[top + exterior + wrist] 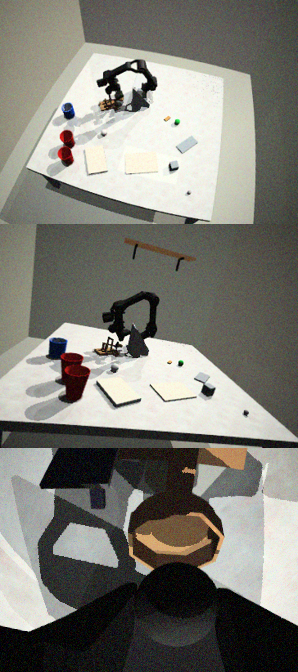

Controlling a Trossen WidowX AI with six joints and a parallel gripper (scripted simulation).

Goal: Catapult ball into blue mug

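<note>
Now: gripper tip 10 mm below the black ball. Also, from my gripper tip: orange block: 110 mm ahead, 370 mm to the left, 90 mm below; then pale grey ball: 300 mm ahead, 70 mm to the right, 70 mm below; then wooden catapult: 30 mm ahead, 50 mm to the right, 40 mm below.
</note>
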